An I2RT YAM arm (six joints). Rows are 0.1 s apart.
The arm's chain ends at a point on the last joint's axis. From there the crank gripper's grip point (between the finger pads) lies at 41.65 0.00 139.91 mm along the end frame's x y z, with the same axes.
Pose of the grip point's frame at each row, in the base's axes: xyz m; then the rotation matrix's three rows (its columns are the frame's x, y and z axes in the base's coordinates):
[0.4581 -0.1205 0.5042], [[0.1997 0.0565 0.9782], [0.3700 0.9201 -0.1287], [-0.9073 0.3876 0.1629]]
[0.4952 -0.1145 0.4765], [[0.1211 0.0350 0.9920], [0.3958 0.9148 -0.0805], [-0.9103 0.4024 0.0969]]
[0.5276 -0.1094 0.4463], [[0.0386 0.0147 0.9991], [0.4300 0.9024 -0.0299], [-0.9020 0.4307 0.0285]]
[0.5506 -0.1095 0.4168], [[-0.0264 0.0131 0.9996], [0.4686 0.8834 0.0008], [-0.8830 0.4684 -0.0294]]
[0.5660 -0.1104 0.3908], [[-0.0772 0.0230 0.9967], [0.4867 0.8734 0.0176], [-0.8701 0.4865 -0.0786]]
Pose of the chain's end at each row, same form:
[0.3129 -0.1179 0.5192], [[0.1997 0.0565 0.9782], [0.3700 0.9201 -0.1287], [-0.9073 0.3876 0.1629]]
[0.3514 -0.1197 0.5009], [[0.1211 0.0350 0.9920], [0.3958 0.9148 -0.0805], [-0.9103 0.4024 0.0969]]
[0.3862 -0.1231 0.4799], [[0.0386 0.0147 0.9991], [0.4300 0.9024 -0.0299], [-0.9020 0.4307 0.0285]]
[0.4118 -0.1291 0.4577], [[-0.0264 0.0131 0.9996], [0.4686 0.8834 0.0008], [-0.8830 0.4684 -0.0294]]
[0.4298 -0.1331 0.4380], [[-0.0772 0.0230 0.9967], [0.4867 0.8734 0.0176], [-0.8701 0.4865 -0.0786]]

